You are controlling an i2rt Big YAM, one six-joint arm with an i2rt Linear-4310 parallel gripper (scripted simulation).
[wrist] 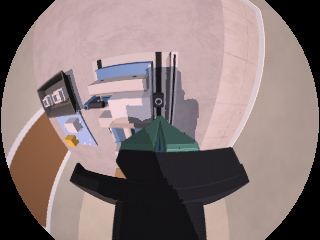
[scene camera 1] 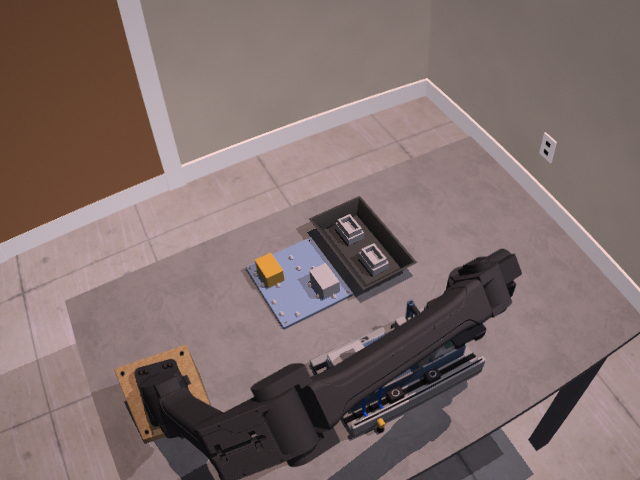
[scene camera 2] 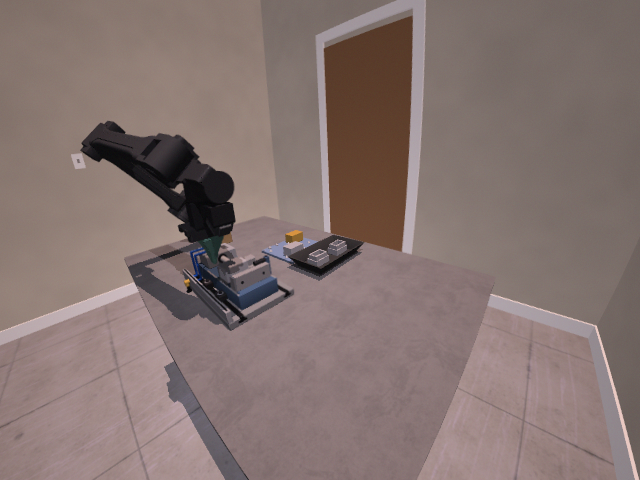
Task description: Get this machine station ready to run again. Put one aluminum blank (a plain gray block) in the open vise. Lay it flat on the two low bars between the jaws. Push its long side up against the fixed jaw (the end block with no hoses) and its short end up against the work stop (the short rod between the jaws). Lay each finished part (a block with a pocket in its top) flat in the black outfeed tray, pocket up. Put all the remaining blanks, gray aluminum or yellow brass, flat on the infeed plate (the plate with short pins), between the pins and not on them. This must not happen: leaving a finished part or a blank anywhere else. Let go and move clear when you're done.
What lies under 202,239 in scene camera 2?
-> My gripper.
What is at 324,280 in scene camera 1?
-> A gray aluminum blank.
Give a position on a blue vise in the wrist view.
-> At 133,68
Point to a blue vise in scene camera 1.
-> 458,353
